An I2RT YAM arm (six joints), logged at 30 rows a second.
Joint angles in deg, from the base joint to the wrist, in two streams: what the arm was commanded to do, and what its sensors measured. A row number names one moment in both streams.
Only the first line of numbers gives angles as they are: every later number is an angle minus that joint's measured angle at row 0.
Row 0, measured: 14.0, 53.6, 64.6, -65.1, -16.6, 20.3
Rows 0 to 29, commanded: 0.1, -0.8, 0.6, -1.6, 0.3, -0.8; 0.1, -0.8, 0.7, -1.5, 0.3, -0.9; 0.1, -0.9, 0.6, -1.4, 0.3, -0.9; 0.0, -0.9, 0.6, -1.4, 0.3, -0.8; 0.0, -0.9, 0.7, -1.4, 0.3, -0.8; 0.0, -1.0, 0.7, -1.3, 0.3, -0.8; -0.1, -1.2, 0.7, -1.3, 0.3, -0.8; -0.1, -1.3, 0.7, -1.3, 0.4, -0.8; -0.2, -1.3, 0.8, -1.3, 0.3, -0.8; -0.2, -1.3, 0.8, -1.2, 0.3, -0.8; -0.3, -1.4, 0.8, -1.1, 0.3, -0.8; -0.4, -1.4, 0.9, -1.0, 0.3, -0.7; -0.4, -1.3, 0.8, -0.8, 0.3, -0.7; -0.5, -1.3, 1.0, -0.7, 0.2, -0.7; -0.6, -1.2, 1.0, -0.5, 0.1, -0.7; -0.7, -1.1, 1.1, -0.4, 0.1, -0.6; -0.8, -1.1, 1.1, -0.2, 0.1, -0.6; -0.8, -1.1, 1.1, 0.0, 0.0, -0.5; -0.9, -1.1, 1.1, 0.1, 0.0, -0.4; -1.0, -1.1, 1.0, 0.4, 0.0, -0.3; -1.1, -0.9, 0.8, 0.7, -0.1, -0.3; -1.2, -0.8, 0.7, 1.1, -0.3, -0.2; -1.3, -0.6, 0.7, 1.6, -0.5, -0.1; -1.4, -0.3, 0.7, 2.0, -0.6, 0.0; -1.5, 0.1, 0.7, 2.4, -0.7, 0.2; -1.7, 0.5, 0.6, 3.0, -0.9, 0.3; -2.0, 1.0, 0.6, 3.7, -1.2, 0.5; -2.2, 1.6, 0.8, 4.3, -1.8, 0.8; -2.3, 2.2, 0.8, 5.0, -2.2, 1.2; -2.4, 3.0, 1.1, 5.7, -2.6, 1.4
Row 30, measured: -1.9, 1.5, 0.0, 2.5, -0.8, 0.3
